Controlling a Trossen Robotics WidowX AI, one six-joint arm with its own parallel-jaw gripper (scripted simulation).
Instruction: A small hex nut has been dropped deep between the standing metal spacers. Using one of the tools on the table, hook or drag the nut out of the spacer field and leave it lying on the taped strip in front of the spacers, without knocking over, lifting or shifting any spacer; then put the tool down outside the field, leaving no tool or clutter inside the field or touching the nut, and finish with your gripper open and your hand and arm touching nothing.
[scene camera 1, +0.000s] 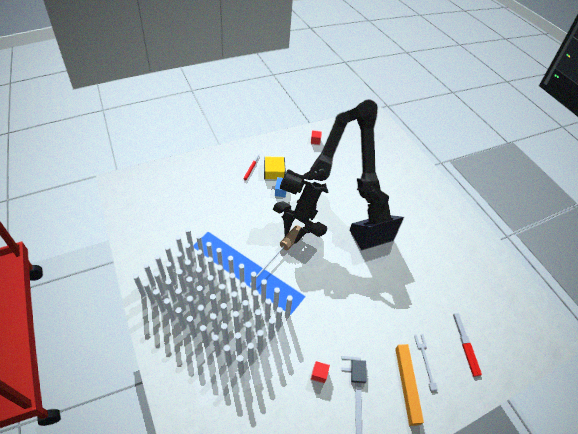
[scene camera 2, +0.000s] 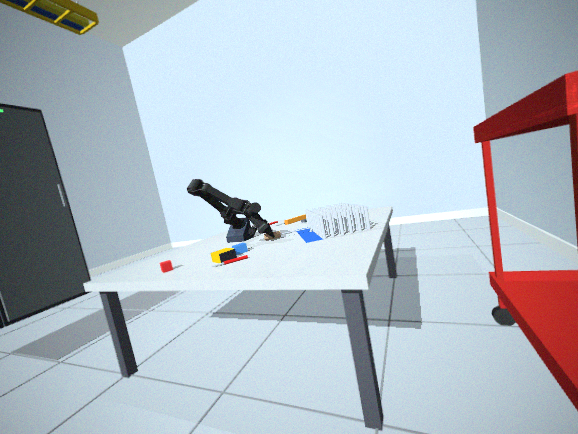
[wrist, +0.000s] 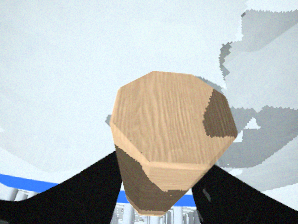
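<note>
Blue taped strip (scene camera 1: 249, 266) visible. My gripper (scene camera 1: 290, 240) (wrist: 157, 158), likewise.
</note>
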